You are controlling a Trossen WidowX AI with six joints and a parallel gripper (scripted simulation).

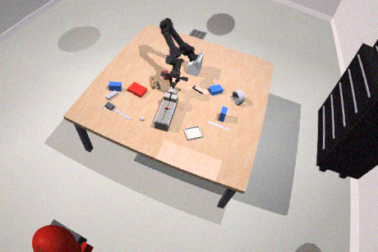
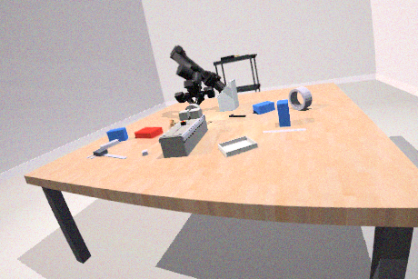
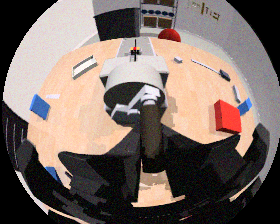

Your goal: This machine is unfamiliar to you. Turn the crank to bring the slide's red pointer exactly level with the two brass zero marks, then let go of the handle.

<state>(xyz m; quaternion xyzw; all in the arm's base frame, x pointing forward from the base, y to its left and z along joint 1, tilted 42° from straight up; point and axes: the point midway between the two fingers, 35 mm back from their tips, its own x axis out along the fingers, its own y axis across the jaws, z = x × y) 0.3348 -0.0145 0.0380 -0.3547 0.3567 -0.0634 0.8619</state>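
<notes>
Right now the dark crank handle is 2 cm behind my gripper tip and 2 cm above it. The rest, counted from my gripper tip: red block 25 cm to the right, 8 cm below, 5 cm ahead; white tray 25 cm to the left, 22 cm ahead, 9 cm below; red pointer 16 cm ahead, 4 cm to the left, 1 cm below.
</notes>
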